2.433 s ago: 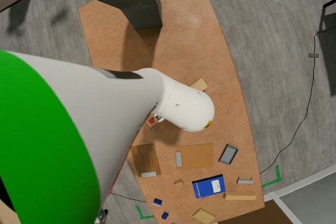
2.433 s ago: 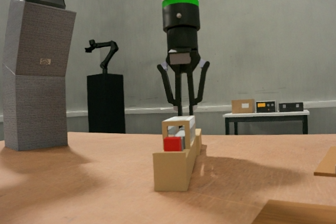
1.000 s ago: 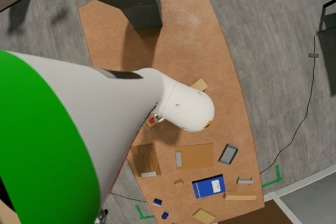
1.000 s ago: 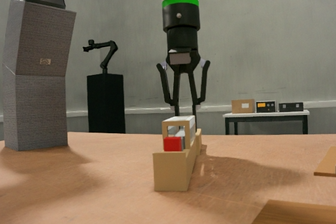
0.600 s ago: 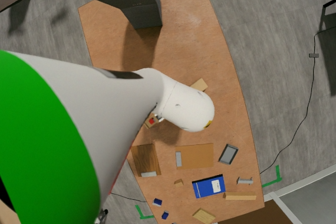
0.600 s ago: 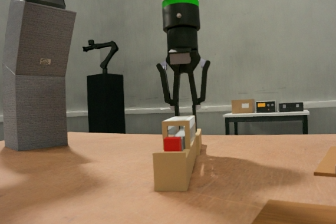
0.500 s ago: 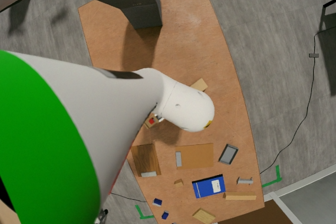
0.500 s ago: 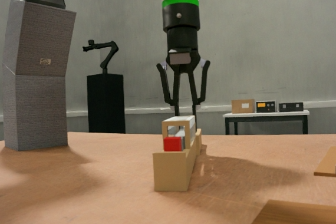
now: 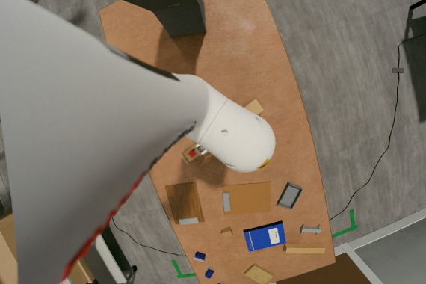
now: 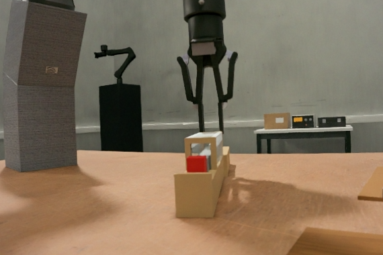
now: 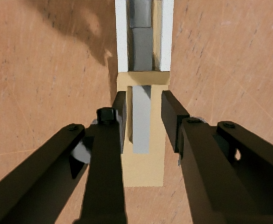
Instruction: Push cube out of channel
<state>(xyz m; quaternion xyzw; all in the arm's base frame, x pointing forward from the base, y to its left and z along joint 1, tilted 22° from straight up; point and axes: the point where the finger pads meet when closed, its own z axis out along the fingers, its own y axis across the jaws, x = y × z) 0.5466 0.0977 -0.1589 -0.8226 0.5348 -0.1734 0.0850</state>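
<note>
Now: hand 90 mm short of the red cube, 200 mm to the left of it and 60 mm above it. Also, from my hand: thin grey stick 60 mm below; grey bar 60 mm ahead, 130 mm to the right, 60 mm below; channel 40 mm ahead, 100 mm to the right, 60 mm below.
</note>
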